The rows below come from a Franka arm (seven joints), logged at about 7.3 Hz.
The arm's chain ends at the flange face. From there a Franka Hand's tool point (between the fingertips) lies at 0.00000 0.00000 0.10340 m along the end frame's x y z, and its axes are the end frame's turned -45 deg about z.
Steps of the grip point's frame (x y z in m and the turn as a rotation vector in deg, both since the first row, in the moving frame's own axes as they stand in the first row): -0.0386, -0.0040, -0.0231, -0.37, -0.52, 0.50; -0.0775, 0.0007, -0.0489, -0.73, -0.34, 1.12; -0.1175, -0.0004, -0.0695, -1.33, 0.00, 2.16; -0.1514, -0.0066, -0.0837, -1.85, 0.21, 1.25; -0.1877, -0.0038, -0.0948, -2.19, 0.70, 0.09
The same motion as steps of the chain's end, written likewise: -0.0299, 0.0233, -0.0231, -0.63, -0.11, 0.50; -0.0548, 0.0539, -0.0489, -0.76, 0.28, 1.12; -0.0850, 0.0811, -0.0695, -0.94, 0.94, 2.16; -0.1143, 0.1003, -0.0836, -1.16, 1.46, 1.25; -0.1391, 0.1281, -0.0947, -1.05, 2.04, 0.09
